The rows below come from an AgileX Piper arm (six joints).
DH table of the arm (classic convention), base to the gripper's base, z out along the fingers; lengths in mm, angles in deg. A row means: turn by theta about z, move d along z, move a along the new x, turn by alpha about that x. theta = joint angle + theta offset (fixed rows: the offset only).
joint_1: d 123, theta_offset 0, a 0, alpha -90
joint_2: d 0, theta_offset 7.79, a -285, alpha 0
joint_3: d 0, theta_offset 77.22, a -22, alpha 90
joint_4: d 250.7, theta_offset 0, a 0, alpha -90
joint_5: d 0, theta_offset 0, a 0, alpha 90
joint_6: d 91, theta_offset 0, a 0, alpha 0
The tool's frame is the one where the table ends.
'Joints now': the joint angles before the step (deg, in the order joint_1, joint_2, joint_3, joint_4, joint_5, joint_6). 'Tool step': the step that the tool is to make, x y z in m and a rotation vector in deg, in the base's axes. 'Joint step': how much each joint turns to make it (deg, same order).
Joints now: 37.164 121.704 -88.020 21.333 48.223 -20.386
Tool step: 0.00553 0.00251 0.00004 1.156 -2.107 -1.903
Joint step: 0.001 0.384 -0.477 -0.229 -2.796 1.217
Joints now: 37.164 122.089 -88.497 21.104 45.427 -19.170
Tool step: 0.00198 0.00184 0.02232 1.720 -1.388 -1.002
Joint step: 0.001 -1.799 -1.973 -0.226 1.284 1.660
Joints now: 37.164 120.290 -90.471 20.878 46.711 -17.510
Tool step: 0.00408 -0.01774 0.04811 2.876 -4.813 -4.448
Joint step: -1.880 -6.130 -0.383 -2.128 0.001 3.770
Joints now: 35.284 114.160 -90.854 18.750 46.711 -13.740
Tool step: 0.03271 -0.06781 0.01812 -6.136 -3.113 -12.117
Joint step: -8.359 -2.865 -0.170 -11.147 2.172 8.432
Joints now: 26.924 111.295 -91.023 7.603 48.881 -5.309
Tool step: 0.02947 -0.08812 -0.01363 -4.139 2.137 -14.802
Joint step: -11.712 0.319 2.067 -5.462 0.759 5.177
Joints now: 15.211 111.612 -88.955 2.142 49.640 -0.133
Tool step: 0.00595 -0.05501 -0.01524 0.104 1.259 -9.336
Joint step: -7.478 0.001 3.413 -0.432 -2.256 2.084
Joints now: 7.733 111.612 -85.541 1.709 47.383 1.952
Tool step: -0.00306 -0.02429 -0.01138 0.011 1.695 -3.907
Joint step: -3.304 0.001 2.489 -0.025 -0.820 0.631
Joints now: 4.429 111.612 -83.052 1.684 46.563 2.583
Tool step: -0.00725 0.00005 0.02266 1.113 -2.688 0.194
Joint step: -0.131 -3.470 0.372 1.307 0.359 -0.860
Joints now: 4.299 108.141 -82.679 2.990 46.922 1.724
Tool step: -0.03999 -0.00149 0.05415 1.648 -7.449 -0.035
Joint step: -0.001 -12.163 5.583 1.378 -0.952 -0.482
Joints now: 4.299 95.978 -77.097 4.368 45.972 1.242
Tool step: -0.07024 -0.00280 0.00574 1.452 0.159 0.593
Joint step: 0.000 -14.146 14.736 2.225 -0.449 -1.368
